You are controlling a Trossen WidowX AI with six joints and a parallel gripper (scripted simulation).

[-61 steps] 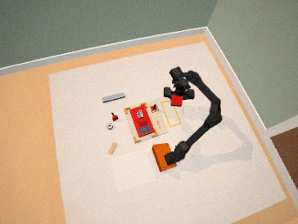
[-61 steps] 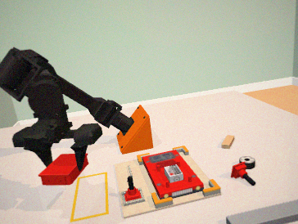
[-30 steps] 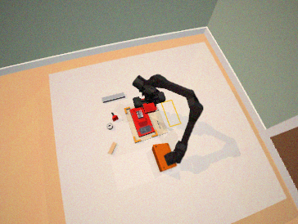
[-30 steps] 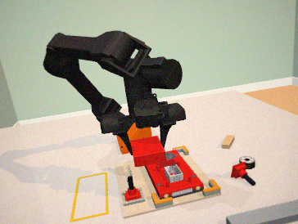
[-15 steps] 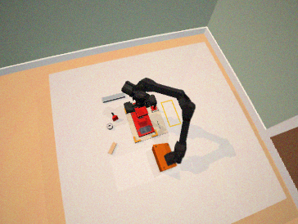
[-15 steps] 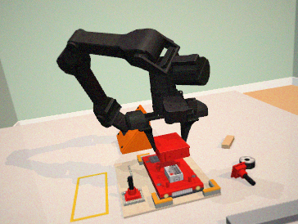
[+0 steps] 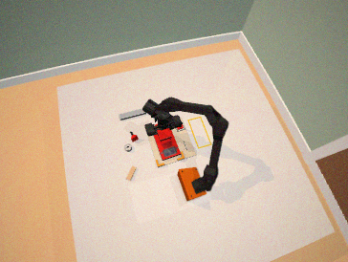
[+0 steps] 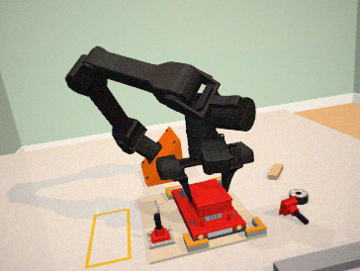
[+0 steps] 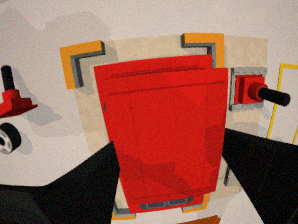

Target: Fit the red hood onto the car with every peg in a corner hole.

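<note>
My gripper tip is 40 mm above the grey engine block and 10 mm to the right of it. From my gripper tip the other things lie so: grey bar (190 mm ahead, 130 mm to the left, 50 mm below); wooden block (240 mm to the left, 150 mm behind, 50 mm below); red hood (10 mm above).
</note>
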